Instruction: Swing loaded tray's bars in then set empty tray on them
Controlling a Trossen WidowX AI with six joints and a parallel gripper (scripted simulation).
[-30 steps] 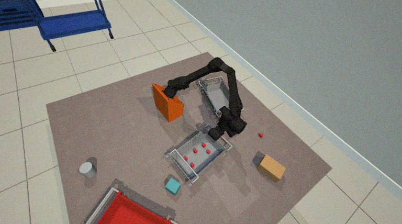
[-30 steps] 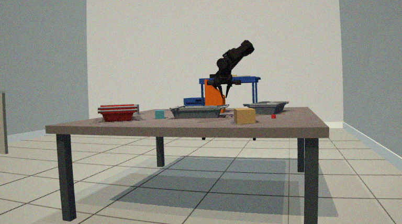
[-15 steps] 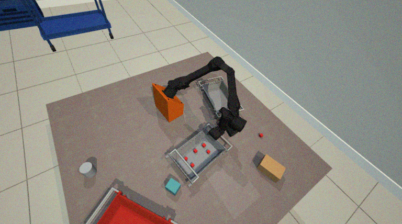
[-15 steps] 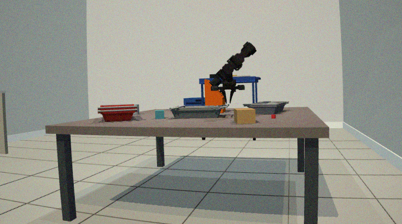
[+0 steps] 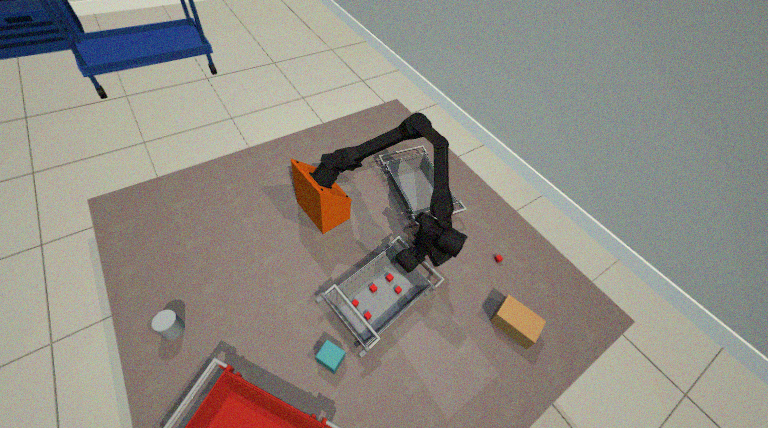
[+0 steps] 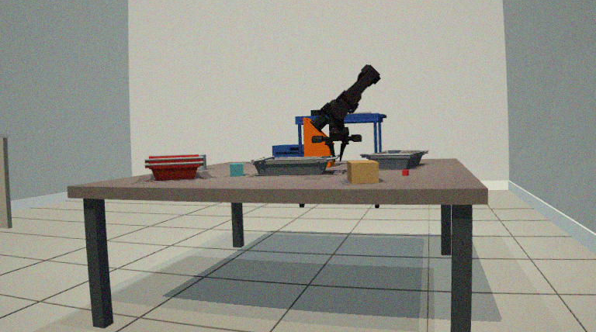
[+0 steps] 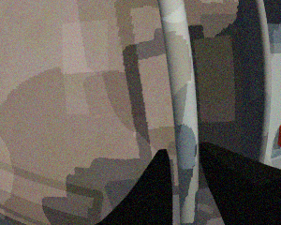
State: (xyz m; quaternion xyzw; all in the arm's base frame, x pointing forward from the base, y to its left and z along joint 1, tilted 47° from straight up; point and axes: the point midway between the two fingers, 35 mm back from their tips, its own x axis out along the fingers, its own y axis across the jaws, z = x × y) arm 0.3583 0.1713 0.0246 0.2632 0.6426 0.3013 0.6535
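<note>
Right now the tray is 240 mm behind my gripper tip and 230 mm to the left of it. Round my gripper tip: teal cube (380 mm to the right, 60 mm ahead, 20 mm below); tan box (320 mm ahead, 110 mm to the left, 10 mm below); grey cylinder (670 mm to the right, 270 mm behind, 10 mm below).
</note>
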